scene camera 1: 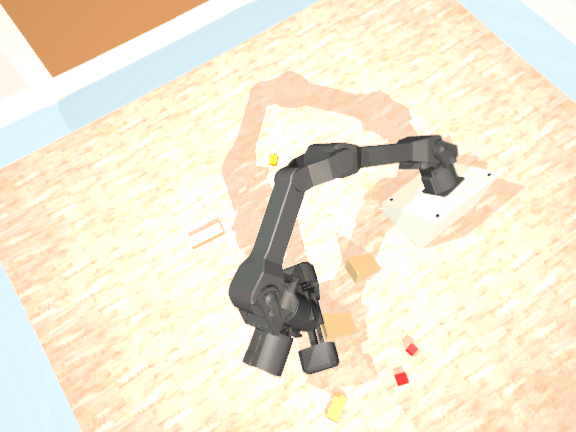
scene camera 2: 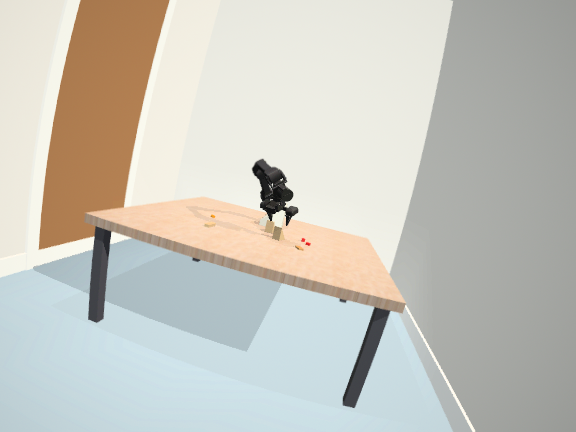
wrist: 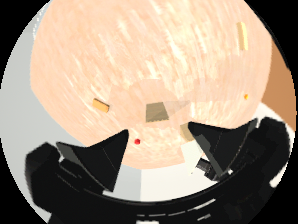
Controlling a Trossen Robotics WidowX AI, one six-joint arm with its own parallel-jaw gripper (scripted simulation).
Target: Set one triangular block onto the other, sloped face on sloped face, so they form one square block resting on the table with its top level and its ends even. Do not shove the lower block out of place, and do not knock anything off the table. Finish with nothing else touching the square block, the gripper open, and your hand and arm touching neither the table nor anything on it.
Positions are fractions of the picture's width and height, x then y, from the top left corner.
Scene:
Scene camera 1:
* gripper: 0.56, 0.75
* tan triangular block: 0.58, 0.75
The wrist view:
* gripper: 0.54, 0.57

